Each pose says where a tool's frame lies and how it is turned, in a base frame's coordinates. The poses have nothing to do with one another.
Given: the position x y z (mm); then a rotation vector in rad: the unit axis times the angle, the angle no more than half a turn.
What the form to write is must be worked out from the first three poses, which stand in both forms.
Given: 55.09 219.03 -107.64 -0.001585 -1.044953 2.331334
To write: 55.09 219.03 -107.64; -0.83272 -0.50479 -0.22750; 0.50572 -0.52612 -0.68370; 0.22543 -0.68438 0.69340
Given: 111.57 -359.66 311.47 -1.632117 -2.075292 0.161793
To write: 111.57 -359.66 311.47; -0.16381 0.88062 -0.44461; 0.93888 0.27749 0.20370; 0.30276 -0.38407 -0.87225
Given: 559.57 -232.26 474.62 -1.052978 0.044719 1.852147
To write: 559.57 -232.26 474.62; -0.15748 -0.75216 -0.63988; 0.72040 -0.53069 0.44652; -0.67544 -0.39066 0.62543
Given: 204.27 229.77 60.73 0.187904 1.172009 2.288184
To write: 204.27 229.77 60.73; -0.83539 -0.41327 0.36240; 0.53558 -0.46375 0.70575; -0.12360 0.78367 0.60875
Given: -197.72 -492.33 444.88 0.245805 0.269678 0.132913
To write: -197.72 -492.33 444.88; 0.95537 -0.09687 0.27908; 0.16233 0.96145 -0.22198; -0.24682 0.25737 0.93426
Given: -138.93 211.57 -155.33 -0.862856 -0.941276 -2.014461
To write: -138.93 211.57 -155.33; -0.50117 0.82634 0.25688; -0.33313 -0.45821 0.82405; 0.79866 0.32742 0.50492
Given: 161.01 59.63 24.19 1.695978 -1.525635 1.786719
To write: 161.01 59.63 24.19; -0.29539 -0.75615 0.58394; -0.45826 -0.42417 -0.78107; 0.83830 -0.49832 -0.22122
